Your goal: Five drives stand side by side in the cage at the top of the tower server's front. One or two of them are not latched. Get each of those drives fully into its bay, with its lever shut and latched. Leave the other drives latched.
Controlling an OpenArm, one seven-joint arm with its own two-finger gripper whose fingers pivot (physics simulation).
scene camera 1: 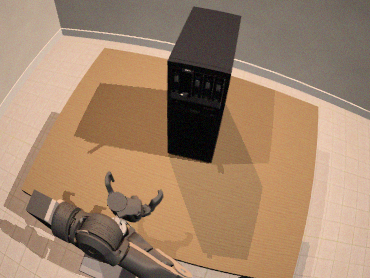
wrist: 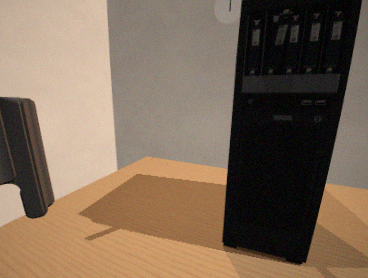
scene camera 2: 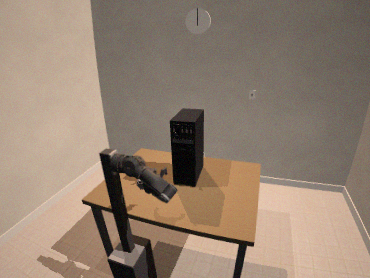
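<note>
The black tower server (scene camera 1: 191, 131) (scene camera 2: 184, 165) (wrist: 275, 185) stands upright on the table, its front towards the arm. Five drives stand side by side in its top cage. The second drive from the left (scene camera 1: 185, 81) has its lever (scene camera 1: 183, 94) (wrist: 281, 34) swung out from the front. Whether this drive sits fully in its bay is too dark to tell. The levers of the leftmost drive (wrist: 255, 42) and the three right-hand drives look upright and flat. My gripper (scene camera 1: 134, 184) (scene camera 2: 152, 177) is open and empty, in front of and left of the tower, apart from it. One finger shows at the wrist view's left edge.
The wooden table (scene camera 1: 290, 130) (scene camera 2: 240, 200) (wrist: 165, 255) carries the tower towards its back. The arm's post (scene camera 2: 118, 210) stands at the table's front left. The grey wall (scene camera 1: 295, 50) (scene camera 2: 310, 135) (wrist: 170, 100) rises behind the table. Shadows of the tower and arm lie across the wood.
</note>
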